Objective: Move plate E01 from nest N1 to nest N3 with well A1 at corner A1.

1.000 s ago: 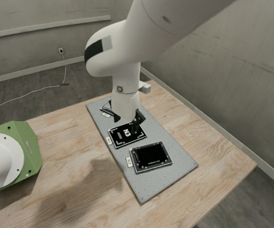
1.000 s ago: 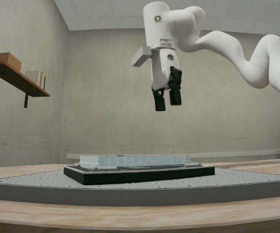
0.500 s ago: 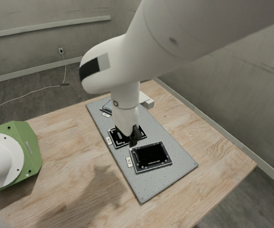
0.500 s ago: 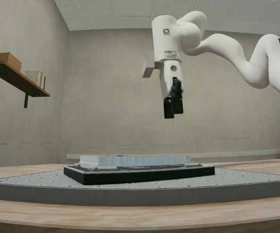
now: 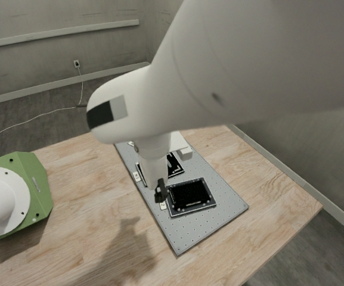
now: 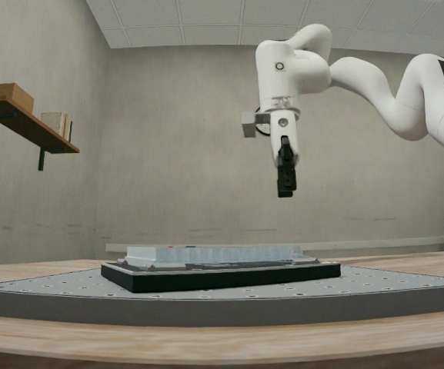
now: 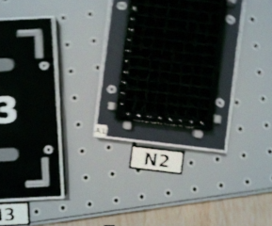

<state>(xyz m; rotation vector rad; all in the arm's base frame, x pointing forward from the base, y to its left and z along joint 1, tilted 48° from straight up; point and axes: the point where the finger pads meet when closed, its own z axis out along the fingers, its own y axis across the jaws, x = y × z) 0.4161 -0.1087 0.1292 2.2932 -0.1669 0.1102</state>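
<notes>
My hand is 38 cm to the right of the plate E01, 14 cm short of it and 12 cm above it. Round my hand: nest N1: 38 cm to the left, 14 cm ahead, 13 cm below; then nest N3: 15 cm to the left, 13 cm below, 9 cm ahead; then black well plate: 12 cm below, 12 cm ahead, 2 cm to the right.
</notes>
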